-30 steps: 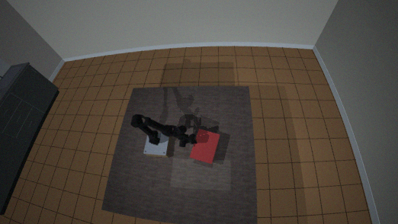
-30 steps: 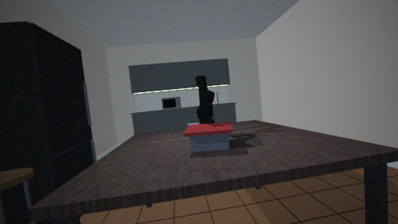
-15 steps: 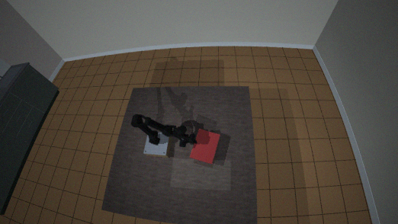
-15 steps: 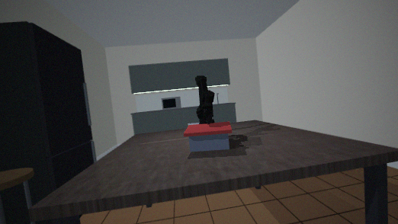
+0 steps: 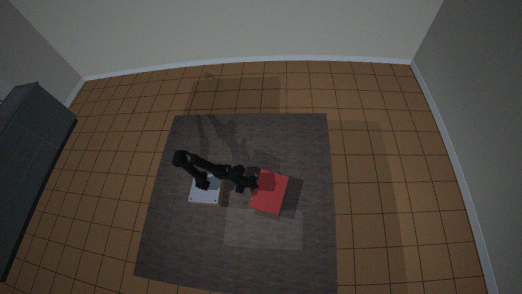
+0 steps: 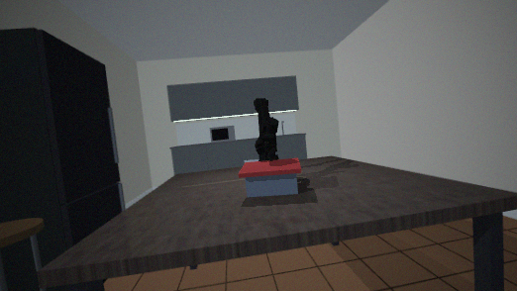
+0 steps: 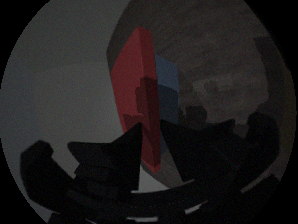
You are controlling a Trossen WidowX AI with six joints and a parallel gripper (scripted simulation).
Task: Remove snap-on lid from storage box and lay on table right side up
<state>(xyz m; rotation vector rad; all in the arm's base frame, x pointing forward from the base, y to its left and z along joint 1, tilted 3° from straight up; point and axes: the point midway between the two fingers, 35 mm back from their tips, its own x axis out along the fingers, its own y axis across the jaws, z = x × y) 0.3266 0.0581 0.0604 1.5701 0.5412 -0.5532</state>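
The red lid lies 80 mm ahead of my gripper tip. From my gripper tip the other things lie so: storage box: 70 mm ahead, 60 mm below.
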